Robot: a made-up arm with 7 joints.
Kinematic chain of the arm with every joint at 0, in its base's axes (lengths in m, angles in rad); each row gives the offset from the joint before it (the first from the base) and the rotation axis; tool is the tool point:
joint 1: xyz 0 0 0.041 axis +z
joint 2: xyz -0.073 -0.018 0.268 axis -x
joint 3: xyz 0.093 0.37 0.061 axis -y
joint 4: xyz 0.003 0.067 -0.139 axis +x
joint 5: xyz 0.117 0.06 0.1 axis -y
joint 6: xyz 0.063 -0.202 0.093 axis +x
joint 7: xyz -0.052 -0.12 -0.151 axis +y
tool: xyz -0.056 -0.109 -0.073
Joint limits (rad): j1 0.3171..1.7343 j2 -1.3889..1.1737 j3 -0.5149..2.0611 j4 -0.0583..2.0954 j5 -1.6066..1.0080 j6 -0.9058..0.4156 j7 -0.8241..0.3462
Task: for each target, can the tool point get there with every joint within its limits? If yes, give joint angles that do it. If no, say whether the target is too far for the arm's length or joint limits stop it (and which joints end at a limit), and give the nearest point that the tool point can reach.
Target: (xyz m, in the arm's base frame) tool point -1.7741 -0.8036 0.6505
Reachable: no: too far | nearest point -0.7719 -0.2105 0.4553 | short by 1.181 m
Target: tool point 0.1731 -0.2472 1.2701
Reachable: no: joint limits stop it (at a limit: joint 1, joint 3, joint 4, joint 6) | nearest point 0.2422 -0.1586 1.0476 | short by 0.249 m
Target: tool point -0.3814 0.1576 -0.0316
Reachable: yes | joints 1.0563 -0.4750 -0.2835 1.4366 -0.7765 -0.4920 0.2372
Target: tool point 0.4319 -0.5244 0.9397
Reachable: no: joint limits stop it (at a limit: joint 1, joint 2, joint 3, joint 5, joint 7) | nearest point 0.3886 -0.3490 0.8916 | short by 0.187 m
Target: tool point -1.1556 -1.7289 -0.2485
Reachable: no: too far | nearest point -0.5917 -0.3954 0.0510 | short by 1.479 m
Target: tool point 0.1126 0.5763 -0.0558
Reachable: yes | joints 0.5751 0.0946 0.6190 1.6220 -0.1654 -0.1238 -0.4614
